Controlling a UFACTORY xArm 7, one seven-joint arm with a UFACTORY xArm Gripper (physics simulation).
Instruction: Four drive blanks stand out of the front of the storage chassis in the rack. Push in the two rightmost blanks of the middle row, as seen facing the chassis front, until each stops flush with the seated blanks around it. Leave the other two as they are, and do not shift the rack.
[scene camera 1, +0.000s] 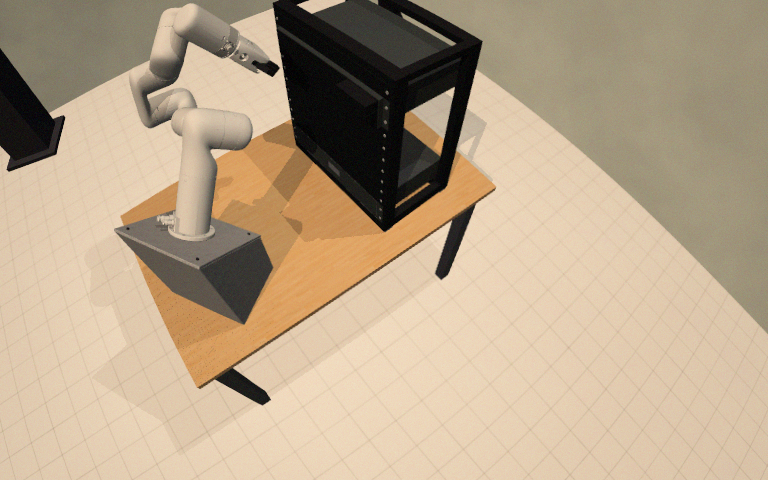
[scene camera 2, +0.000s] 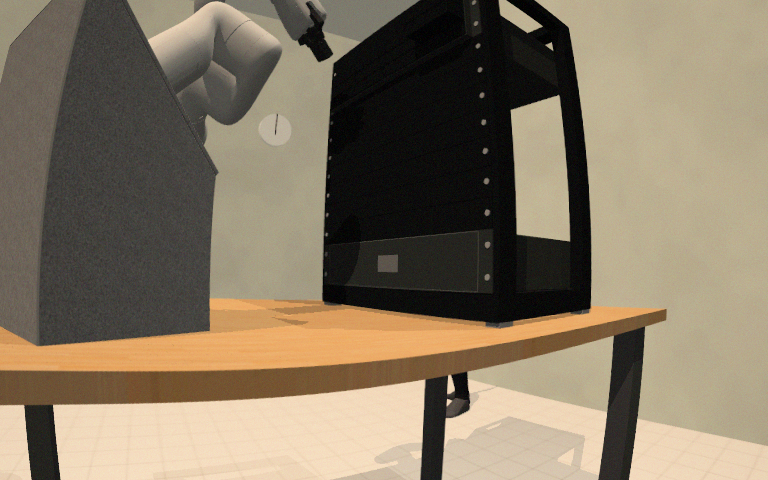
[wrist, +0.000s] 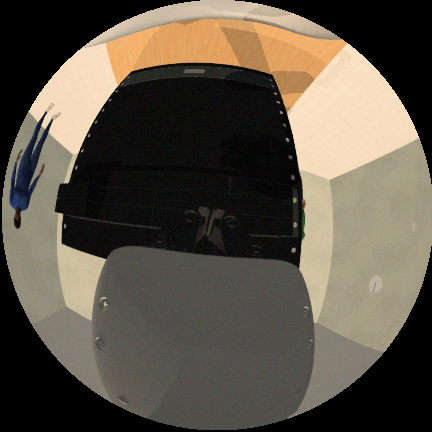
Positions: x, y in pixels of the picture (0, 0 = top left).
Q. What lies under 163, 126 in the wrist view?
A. A black rack.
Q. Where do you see my gripper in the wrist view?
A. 208, 189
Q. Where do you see my gripper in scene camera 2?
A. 326, 58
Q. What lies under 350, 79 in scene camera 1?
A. A black rack.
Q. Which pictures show the black rack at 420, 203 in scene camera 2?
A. Scene camera 1, scene camera 2 and the wrist view: all of them.
